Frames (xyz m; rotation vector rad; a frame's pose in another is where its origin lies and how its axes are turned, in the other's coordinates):
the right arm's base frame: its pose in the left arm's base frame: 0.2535 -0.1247 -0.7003 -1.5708 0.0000 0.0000
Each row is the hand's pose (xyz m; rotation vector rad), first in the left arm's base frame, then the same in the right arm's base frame.
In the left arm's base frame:
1: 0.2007 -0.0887 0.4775 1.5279 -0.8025 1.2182
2: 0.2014 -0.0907 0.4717 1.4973 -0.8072 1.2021
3: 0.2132 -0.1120 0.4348 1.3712 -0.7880 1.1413
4: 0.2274 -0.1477 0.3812 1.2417 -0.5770 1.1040
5: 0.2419 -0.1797 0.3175 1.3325 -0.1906 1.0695
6: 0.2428 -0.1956 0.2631 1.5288 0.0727 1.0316
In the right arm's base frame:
1: -0.0528 -1.1778 0.0360 -2.3486 1.7434 -0.3586
2: -0.0521 -1.1720 0.0340 -2.3779 1.7592 -0.3458
3: -0.0403 -1.1351 0.0127 -2.5155 1.8021 -0.3300
4: -0.0261 -1.0815 -0.0230 2.5193 -1.5700 0.4922
5: -0.0116 -1.0178 -0.0550 2.6760 -1.1984 0.8359
6: -0.0107 -0.9634 -0.0709 -2.7381 0.8974 -1.0334

